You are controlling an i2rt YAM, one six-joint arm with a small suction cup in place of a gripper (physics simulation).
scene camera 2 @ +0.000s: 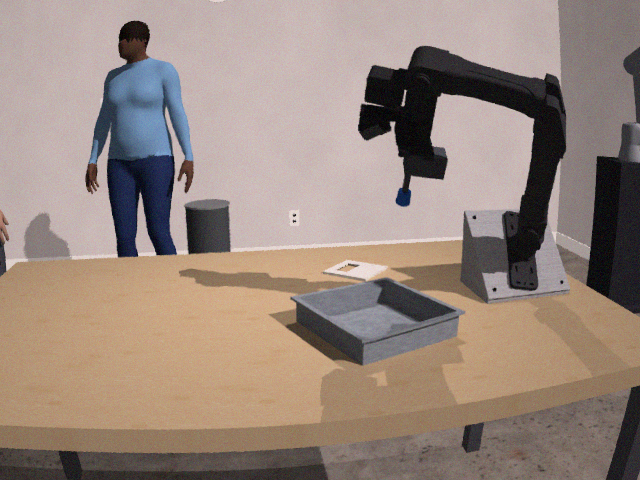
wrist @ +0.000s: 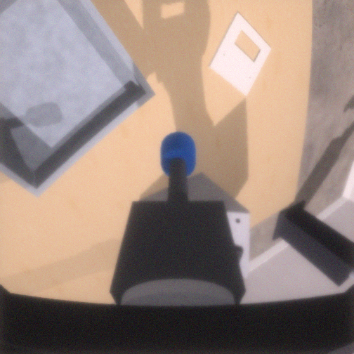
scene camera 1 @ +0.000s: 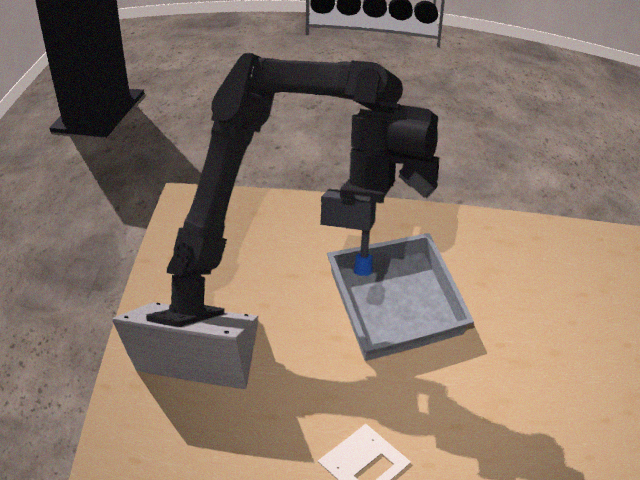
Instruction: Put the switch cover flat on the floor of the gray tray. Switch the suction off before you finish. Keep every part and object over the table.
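Observation:
The white switch cover (scene camera 1: pixel 351 451) (scene camera 2: pixel 367 270) (wrist: pixel 231 66), a flat plate with a rectangular opening, lies flat on the table, outside the tray. Its near edge is cut off in scene camera 1. The gray tray (scene camera 1: pixel 418 341) (scene camera 2: pixel 330 332) (wrist: pixel 93 139) stands on the table, and its floor shows bare. My gripper, a blue suction cup (scene camera 1: pixel 363 265) (scene camera 2: pixel 403 197) (wrist: pixel 178 154), hangs high above the table with nothing on it. It is open and well apart from both the cover and the tray.
The arm's gray wedge-shaped base (scene camera 1: pixel 188 351) (scene camera 2: pixel 475 258) stands on the wooden table (scene camera 1: pixel 289 248) (scene camera 2: pixel 155 361). The tray's raised walls stand between its floor and the cover. A person (scene camera 2: pixel 139 113) and a dark bin (scene camera 2: pixel 207 227) are behind the table.

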